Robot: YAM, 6 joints.
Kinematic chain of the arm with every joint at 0, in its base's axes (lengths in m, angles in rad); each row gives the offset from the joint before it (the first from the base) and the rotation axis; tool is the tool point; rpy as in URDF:
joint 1: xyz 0 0 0.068 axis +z
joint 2: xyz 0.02 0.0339 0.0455 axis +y
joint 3: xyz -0.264 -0.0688 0 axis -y
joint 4: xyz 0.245 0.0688 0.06 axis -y
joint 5: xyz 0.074 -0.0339 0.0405 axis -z
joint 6: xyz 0.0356 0 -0.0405 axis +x
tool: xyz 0 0 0 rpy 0 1.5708 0
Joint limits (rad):
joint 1: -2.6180..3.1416
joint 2: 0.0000..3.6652
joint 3: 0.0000..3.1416
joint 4: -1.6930..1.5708
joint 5: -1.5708..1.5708
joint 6: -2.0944..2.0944
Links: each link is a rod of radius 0.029 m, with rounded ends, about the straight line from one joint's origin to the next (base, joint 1, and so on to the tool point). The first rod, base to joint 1, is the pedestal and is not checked.
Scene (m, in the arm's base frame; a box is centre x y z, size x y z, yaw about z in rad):
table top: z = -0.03
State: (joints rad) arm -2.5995 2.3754 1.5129 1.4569 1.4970 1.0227
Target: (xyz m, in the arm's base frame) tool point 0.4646 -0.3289 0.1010
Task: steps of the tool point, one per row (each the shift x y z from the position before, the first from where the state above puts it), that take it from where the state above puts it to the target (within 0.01 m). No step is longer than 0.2 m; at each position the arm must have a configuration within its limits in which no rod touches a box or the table.
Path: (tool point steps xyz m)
1: 0.0701 -0.1257 -0.0109
2: 0.1073 -0.1020 -0.0118
3: 0.1365 -0.0671 -0.0125
4: 0.1540 -0.0240 -0.0132
5: 0.1576 0.0233 -0.0138
6: 0.1464 0.0704 -0.0144
7: 0.1211 0.1127 -0.0148

